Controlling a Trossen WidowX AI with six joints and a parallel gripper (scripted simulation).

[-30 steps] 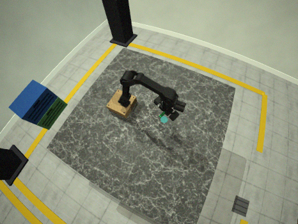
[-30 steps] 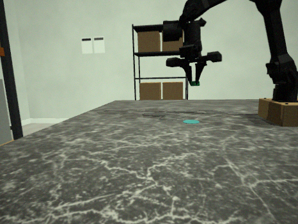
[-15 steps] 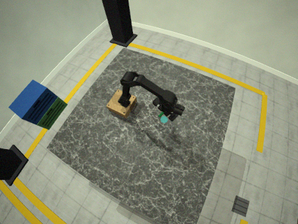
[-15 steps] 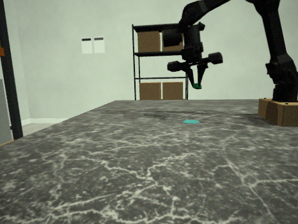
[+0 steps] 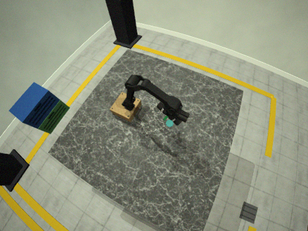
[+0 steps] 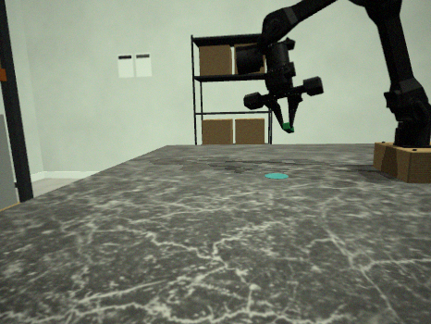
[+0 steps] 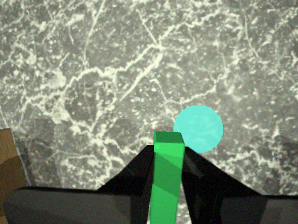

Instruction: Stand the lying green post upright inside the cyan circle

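Right now the green post is 3 cm below my hand, 1 cm to the right of it and 1 cm behind it. Also, from my hand: cyan circle (16 cm below, 2 cm ahead).
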